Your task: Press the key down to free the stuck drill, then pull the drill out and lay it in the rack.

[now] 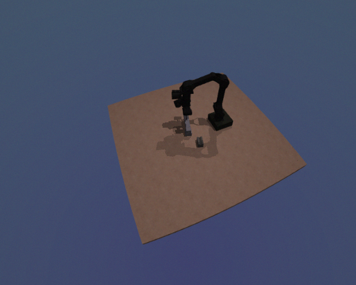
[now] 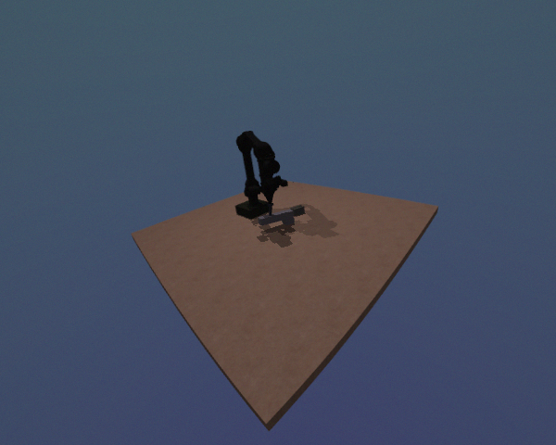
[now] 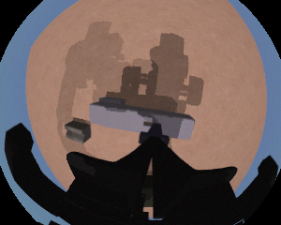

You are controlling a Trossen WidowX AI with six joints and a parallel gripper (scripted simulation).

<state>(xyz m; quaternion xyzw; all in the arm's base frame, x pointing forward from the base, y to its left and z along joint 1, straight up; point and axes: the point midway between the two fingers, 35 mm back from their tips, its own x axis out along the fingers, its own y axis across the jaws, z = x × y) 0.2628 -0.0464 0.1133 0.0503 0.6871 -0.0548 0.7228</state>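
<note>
My gripper tip is now 3 cm above the dark key. The rest, counted from my gripper tip: dark block 5 cm behind, 21 cm to the left, 12 cm below; grey block 3 cm to the left, 9 cm below; drill 5 cm to the left, 8 cm below.
</note>
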